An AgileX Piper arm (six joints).
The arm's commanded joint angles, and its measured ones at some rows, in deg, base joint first. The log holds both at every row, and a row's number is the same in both.
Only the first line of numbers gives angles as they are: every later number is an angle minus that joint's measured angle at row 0.
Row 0, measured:
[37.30, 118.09, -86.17, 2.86, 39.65, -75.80]
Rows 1 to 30, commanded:
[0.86, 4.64, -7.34, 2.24, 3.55, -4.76]
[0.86, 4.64, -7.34, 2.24, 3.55, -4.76]
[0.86, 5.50, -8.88, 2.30, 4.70, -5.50]
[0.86, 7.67, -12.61, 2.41, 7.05, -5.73]
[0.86, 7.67, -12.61, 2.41, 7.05, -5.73]
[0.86, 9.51, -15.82, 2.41, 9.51, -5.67]
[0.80, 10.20, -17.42, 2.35, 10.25, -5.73]
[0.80, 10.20, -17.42, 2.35, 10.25, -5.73]
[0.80, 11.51, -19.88, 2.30, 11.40, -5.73]
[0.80, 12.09, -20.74, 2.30, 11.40, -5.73]
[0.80, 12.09, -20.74, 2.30, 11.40, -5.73]
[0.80, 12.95, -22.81, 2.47, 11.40, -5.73]
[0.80, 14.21, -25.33, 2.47, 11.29, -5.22]
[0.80, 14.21, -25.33, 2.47, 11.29, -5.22]
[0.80, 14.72, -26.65, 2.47, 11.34, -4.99]
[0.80, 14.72, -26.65, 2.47, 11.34, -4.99]
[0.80, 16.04, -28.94, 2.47, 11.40, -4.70]
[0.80, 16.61, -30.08, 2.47, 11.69, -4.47]
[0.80, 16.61, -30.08, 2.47, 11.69, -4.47]
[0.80, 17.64, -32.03, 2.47, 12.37, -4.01]
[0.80, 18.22, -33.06, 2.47, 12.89, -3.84]
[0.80, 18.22, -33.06, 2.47, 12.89, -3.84]
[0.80, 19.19, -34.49, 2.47, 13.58, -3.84]
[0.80, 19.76, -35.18, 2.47, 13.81, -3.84]
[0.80, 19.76, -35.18, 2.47, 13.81, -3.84]
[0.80, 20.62, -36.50, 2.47, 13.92, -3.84]
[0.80, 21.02, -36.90, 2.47, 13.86, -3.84]
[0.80, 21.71, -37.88, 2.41, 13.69, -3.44]
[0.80, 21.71, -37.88, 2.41, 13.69, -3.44]
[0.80, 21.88, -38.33, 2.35, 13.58, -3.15]
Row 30, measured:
[0.69, 21.02, -36.90, 2.07, 13.35, -4.18]
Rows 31 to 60, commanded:
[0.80, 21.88, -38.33, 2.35, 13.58, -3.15]
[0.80, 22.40, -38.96, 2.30, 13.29, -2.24]
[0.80, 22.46, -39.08, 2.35, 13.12, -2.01]
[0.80, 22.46, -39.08, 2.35, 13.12, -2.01]
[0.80, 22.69, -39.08, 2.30, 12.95, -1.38]
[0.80, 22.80, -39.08, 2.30, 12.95, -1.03]
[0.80, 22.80, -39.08, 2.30, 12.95, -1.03]
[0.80, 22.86, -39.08, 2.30, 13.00, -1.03]
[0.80, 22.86, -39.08, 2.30, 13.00, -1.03]
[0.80, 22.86, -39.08, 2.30, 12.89, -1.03]
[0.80, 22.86, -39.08, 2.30, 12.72, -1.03]
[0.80, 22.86, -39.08, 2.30, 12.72, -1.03]
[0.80, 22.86, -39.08, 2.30, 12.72, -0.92]
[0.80, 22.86, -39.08, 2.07, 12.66, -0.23]
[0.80, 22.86, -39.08, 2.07, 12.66, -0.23]
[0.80, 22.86, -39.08, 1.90, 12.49, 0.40]
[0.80, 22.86, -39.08, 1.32, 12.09, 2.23]
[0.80, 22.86, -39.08, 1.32, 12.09, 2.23]
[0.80, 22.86, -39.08, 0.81, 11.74, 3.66]
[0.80, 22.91, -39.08, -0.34, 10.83, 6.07]
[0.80, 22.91, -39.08, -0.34, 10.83, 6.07]
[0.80, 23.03, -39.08, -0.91, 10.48, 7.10]
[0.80, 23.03, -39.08, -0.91, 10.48, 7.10]
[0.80, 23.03, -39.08, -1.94, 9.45, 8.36]
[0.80, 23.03, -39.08, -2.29, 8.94, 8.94]
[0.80, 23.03, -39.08, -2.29, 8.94, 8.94]
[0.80, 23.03, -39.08, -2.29, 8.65, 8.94]
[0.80, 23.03, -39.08, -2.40, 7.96, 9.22]
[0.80, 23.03, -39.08, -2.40, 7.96, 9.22]
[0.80, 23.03, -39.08, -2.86, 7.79, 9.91]
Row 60, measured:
[0.69, 22.86, -38.68, -2.23, 8.59, 8.53]
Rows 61 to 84, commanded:
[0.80, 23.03, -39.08, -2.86, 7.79, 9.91]
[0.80, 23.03, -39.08, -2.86, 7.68, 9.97]
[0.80, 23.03, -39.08, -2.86, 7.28, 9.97]
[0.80, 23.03, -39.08, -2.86, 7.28, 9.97]
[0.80, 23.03, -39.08, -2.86, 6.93, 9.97]
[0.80, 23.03, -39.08, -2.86, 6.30, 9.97]
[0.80, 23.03, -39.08, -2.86, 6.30, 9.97]
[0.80, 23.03, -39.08, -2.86, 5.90, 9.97]
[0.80, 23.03, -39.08, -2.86, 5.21, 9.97]
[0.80, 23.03, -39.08, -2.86, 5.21, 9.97]
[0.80, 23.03, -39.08, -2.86, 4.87, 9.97]
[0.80, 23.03, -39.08, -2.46, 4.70, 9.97]
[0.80, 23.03, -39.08, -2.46, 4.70, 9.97]
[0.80, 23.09, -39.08, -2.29, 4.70, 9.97]
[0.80, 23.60, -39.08, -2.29, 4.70, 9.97]
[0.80, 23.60, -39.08, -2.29, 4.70, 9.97]
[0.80, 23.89, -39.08, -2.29, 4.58, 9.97]
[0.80, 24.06, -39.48, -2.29, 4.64, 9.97]
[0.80, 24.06, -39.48, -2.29, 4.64, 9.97]
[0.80, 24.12, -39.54, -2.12, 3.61, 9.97]
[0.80, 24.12, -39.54, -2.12, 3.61, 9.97]
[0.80, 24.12, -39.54, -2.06, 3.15, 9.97]
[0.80, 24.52, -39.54, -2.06, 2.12, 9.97]
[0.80, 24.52, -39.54, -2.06, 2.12, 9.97]
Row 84, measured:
[0.69, 24.12, -39.14, -2.86, 3.95, 9.39]
